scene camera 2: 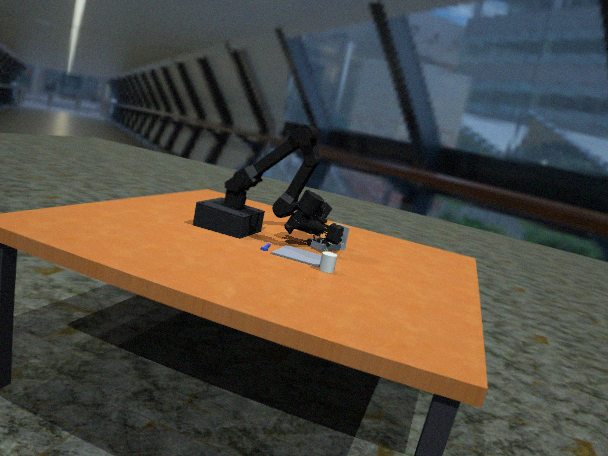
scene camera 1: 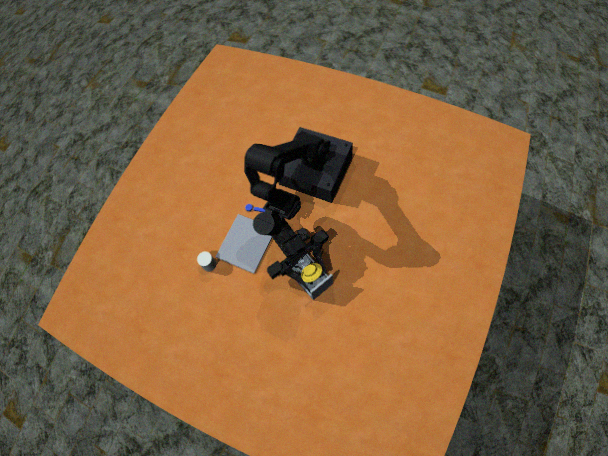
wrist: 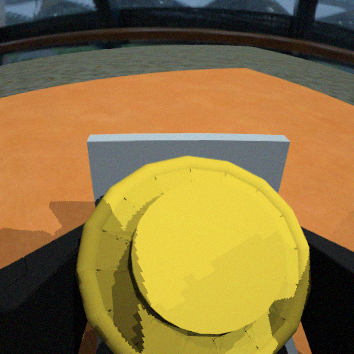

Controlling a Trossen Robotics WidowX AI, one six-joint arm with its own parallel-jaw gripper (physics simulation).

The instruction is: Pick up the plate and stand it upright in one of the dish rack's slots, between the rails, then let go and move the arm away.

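Observation:
The round yellow plate [scene camera 1: 311, 272] [wrist: 215, 250] is between the fingers of my black gripper [scene camera 1: 306, 265] [scene camera 2: 331, 235] [wrist: 194, 235], which is shut on it. In the wrist view its face fills the lower middle, with a dark finger on each side. In scene camera 1 it looks tilted, over the grey dish rack [scene camera 1: 322, 287] [scene camera 2: 345, 237] [wrist: 190, 150]. The rack's tall end panel stands beyond the plate. The plate and fingers hide most of the rails, so I cannot tell whether the lower edge is in a slot. In scene camera 2 the gripper hides nearly all of the plate.
A flat grey board [scene camera 1: 245, 245] [scene camera 2: 297, 254] lies on the orange table [scene camera 1: 150, 310] [scene camera 2: 250, 290] beside the rack. A white cylinder [scene camera 1: 205, 259] [scene camera 2: 328, 262] stands near the board's corner. A small blue object [scene camera 1: 249, 207] [scene camera 2: 266, 247] lies near the arm, on the board's other side.

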